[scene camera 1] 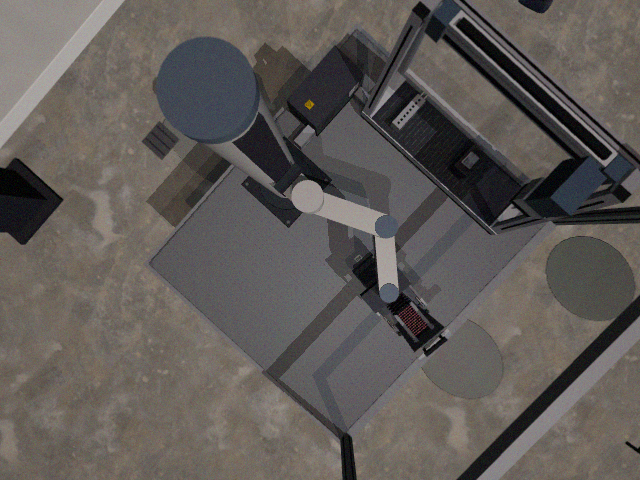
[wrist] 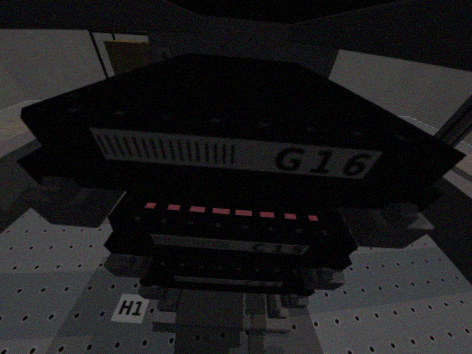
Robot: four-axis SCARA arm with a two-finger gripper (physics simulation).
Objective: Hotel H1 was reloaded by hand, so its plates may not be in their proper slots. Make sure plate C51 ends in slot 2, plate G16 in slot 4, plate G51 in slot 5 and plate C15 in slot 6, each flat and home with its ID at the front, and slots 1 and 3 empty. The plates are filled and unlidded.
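Frame: origin at the arm's base, x ahead, y left, z up, level; millimetres.
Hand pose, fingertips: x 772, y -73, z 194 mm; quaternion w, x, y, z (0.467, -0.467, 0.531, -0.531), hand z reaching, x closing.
After its pixels a point has its place.
Hotel H1 (scene camera 1: 435, 332) @(x 828, y -44, z 307 mm) stands near the deck's edge in the scene view. A filled plate with red wells (scene camera 1: 412, 319) @(x 758, y -67, z 256 mm) shows at its top; its ID is not visible. In the wrist view plate G16 (wrist: 227, 150) is close, with its ID facing the camera. Plate C15 (wrist: 230, 244) @(x 698, y -62, z 187 mm) is below it, with a row of red wells showing. A lower plate (wrist: 227, 281) @(x 697, y -63, z 152 mm) has an unreadable ID. All three look flat. My gripper (scene camera 1: 405, 311) @(x 772, y -73, z 194 mm) is open and empty, its fingers on either side of the top of the stack. I cannot tell the slot numbers.
The H1 label (wrist: 130, 308) @(x 716, y 35, z 13 mm) lies on the perforated deck (scene camera 1: 248, 273) @(x 154, y -435, z 13 mm) (wrist: 400, 285) @(x 713, y -293, z 13 mm). A dark box with a yellow sticker (scene camera 1: 325, 85) @(x -123, y 403, z 128 mm) and a framed station (scene camera 1: 429, 173) @(x 452, y 450, z 61 mm) stand farther back. An orange-brown box (wrist: 127, 54) shows behind the hotel. A dark surface overhangs the wrist view.
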